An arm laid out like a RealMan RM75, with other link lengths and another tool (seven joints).
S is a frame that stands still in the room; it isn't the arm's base.
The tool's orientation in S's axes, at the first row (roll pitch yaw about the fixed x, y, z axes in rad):
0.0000, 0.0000, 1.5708
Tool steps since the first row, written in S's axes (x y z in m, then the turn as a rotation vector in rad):
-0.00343, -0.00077, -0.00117, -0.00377, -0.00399, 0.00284
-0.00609, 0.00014, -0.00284, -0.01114, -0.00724, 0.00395
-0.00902, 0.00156, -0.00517, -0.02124, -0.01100, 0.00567
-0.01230, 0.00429, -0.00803, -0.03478, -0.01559, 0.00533
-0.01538, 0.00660, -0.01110, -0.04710, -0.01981, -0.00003
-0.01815, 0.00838, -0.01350, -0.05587, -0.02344, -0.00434
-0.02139, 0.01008, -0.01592, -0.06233, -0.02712, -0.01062
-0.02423, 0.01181, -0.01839, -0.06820, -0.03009, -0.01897
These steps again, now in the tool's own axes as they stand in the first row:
-0.00077, 0.00343, -0.00117, -0.00399, 0.00377, 0.00284
0.00014, 0.00609, -0.00284, -0.00724, 0.01114, 0.00395
0.00156, 0.00902, -0.00517, -0.01100, 0.02124, 0.00567
0.00429, 0.01230, -0.00803, -0.01559, 0.03478, 0.00533
0.00660, 0.01538, -0.01110, -0.01981, 0.04710, -0.00003
0.00838, 0.01815, -0.01350, -0.02344, 0.05587, -0.00434
0.01008, 0.02139, -0.01592, -0.02712, 0.06233, -0.01062
0.01181, 0.02423, -0.01839, -0.03009, 0.06820, -0.01897

